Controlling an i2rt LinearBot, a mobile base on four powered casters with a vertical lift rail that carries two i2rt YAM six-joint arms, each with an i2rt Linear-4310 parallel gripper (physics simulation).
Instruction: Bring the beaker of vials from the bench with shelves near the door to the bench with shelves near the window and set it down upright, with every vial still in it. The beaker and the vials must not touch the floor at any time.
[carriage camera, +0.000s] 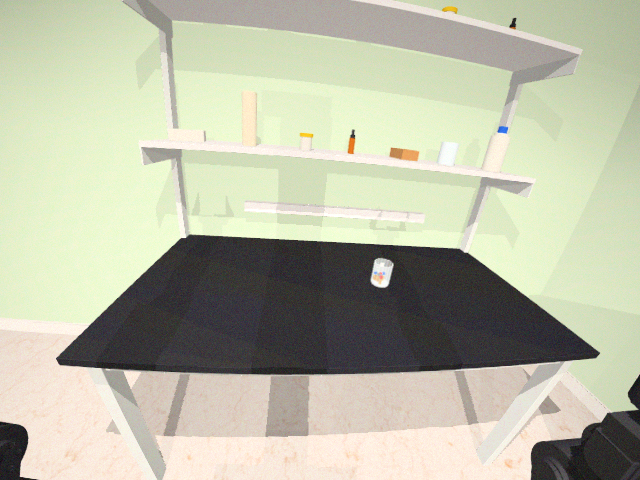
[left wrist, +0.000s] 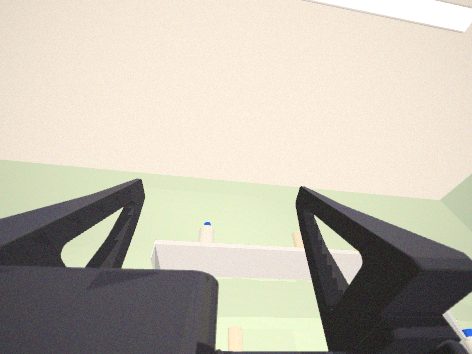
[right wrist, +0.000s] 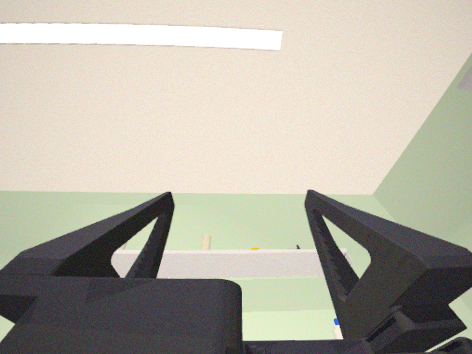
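A clear glass beaker (carriage camera: 381, 273) with small vials, coloured orange, red and blue, stands upright on the black top of the bench with shelves (carriage camera: 232, 320), right of the middle and toward the back. The number of vials is too small to tell. My left gripper (left wrist: 222, 191) is open and empty, tilted up toward the wall and ceiling. My right gripper (right wrist: 238, 197) is open and empty, also tilted up. Both are away from the beaker, which does not show in either wrist view. A second bench does not show in the carriage view.
Above the bench, the lower shelf (carriage camera: 336, 156) holds a tall beige cylinder (carriage camera: 249, 118), a brown box (carriage camera: 404, 154), a white cylinder (carriage camera: 447, 153) and a blue-capped bottle (carriage camera: 495, 151). The upper shelf (carriage camera: 361, 25) (left wrist: 235, 261) (right wrist: 240, 264) overhangs. White bench legs (carriage camera: 129, 423) (carriage camera: 522, 413) stand at the front.
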